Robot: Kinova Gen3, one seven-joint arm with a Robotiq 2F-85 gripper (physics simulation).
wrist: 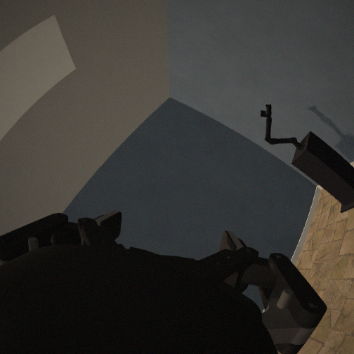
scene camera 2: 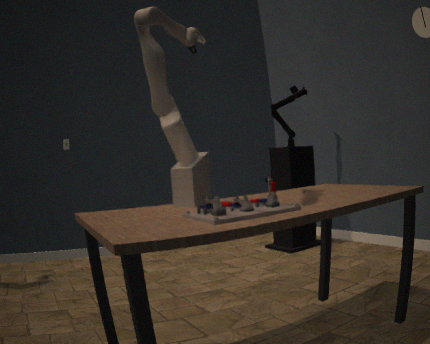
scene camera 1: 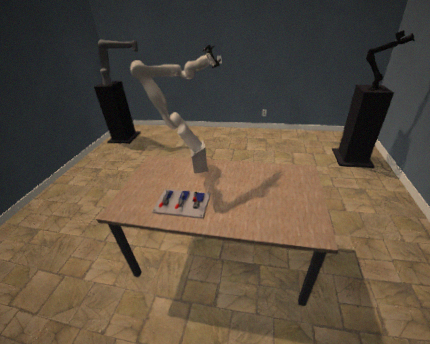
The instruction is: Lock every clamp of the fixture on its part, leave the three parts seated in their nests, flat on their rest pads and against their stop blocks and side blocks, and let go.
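Places are measured from the arm's base along level axes (x back, y right, z up), in metres.
Pixels of known places: gripper, fingertip midpoint: (scene camera 1: pixel 217 53); arm's base at its link origin: (scene camera 2: pixel 189 160) (scene camera 1: pixel 197 147).
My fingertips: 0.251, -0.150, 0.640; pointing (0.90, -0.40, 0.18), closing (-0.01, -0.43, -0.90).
For each thing: its top centre in the pictures, then the offset to it from my fingertips, as dx, dy, dz. "spot": a spot on its surface instead. Level surfaces: height alone.
- pale grey fixture plate at its top centre: (scene camera 2: pixel 242 210) (scene camera 1: pixel 182 201) -0.686, +0.165, -0.821
- left clamp at its top centre: (scene camera 2: pixel 217 196) (scene camera 1: pixel 163 196) -0.715, +0.275, -0.759
- middle clamp at a spot on its surface: (scene camera 1: pixel 180 201) spot: -0.719, +0.160, -0.786
- right clamp at a spot on its surface: (scene camera 2: pixel 272 200) (scene camera 1: pixel 193 205) spot: -0.731, +0.065, -0.796
- wooden table at its surface level: dz -0.836
The pale grey fixture plate (scene camera 1: pixel 163 212) (scene camera 2: pixel 241 217) lies on the table. It carries three clamps and three blue parts. The left clamp (scene camera 1: pixel 165 200) and middle clamp (scene camera 1: pixel 181 201) have red handles lying low toward the table's front. The right clamp (scene camera 1: pixel 196 204) (scene camera 2: pixel 272 200) differs: its red handle (scene camera 1: pixel 195 199) (scene camera 2: pixel 272 186) stands up. The blue parts (scene camera 1: pixel 170 193) (scene camera 1: pixel 185 194) (scene camera 1: pixel 200 196) sit at the clamps' rear; their contact with pads and blocks is too small to tell. My gripper (scene camera 1: pixel 215 56) (scene camera 2: pixel 198 44) (wrist: pixel 169 233) is open and empty, high above and away from the fixture.
The wooden table (scene camera 1: pixel 270 210) (scene camera 2: pixel 150 232) bears my arm's base (scene camera 1: pixel 199 159) (scene camera 2: pixel 190 182) behind the fixture. A black pedestal with a dark arm (scene camera 1: pixel 364 125) (scene camera 2: pixel 292 170) (wrist: pixel 322 162) stands right of the table. Another pedestal (scene camera 1: pixel 116 112) stands at the back left.
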